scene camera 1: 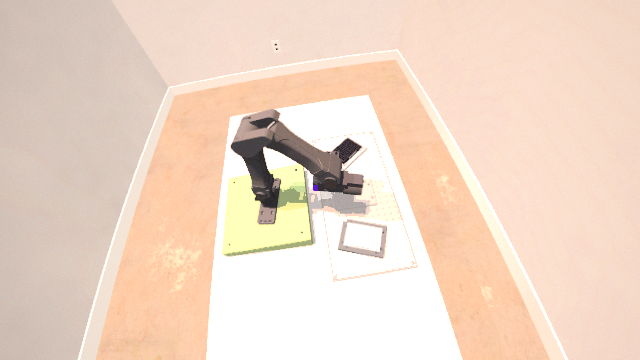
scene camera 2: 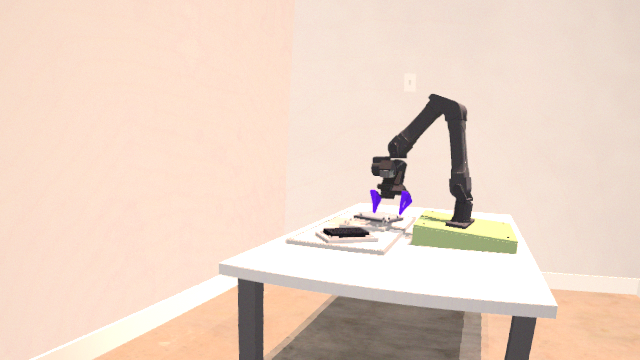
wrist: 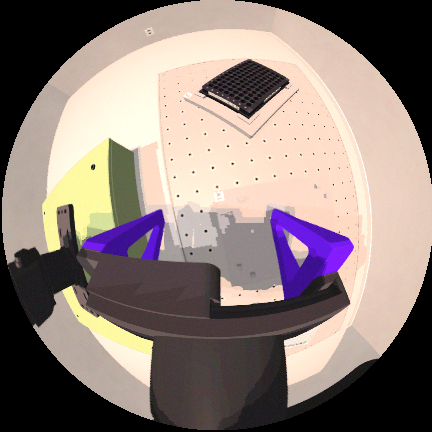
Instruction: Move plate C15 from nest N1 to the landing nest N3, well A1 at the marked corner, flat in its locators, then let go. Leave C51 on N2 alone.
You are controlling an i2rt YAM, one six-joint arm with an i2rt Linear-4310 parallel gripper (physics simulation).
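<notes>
A black multi-well plate (scene camera 1: 348, 150) (scene camera 2: 346, 232) (wrist: 245, 85) sits on a pale nest (scene camera 1: 357, 159) (wrist: 270, 116) at the far end of the board. A white plate (scene camera 1: 363, 236) lies inside a dark-framed nest (scene camera 1: 343, 235) at the other end. Between them, a pale nest with small pegs and a marked corner (wrist: 219, 196) holds no plate. I cannot read the C15, C51 or N labels. My gripper (scene camera 2: 387, 213) (wrist: 217, 214), with purple fingers, is wide open and empty, pointing down above this middle nest. The arm hides much of that nest in the first scene view.
The pale perforated board (scene camera 1: 400, 255) (wrist: 200, 155) carries the nests. The arm's base stands on a yellow-green block (scene camera 1: 240, 225) (scene camera 2: 465, 240) (wrist: 90, 185) beside the board. The white table (scene camera 1: 270, 310) (scene camera 2: 400, 280) bears everything. The arm casts a shadow across the board.
</notes>
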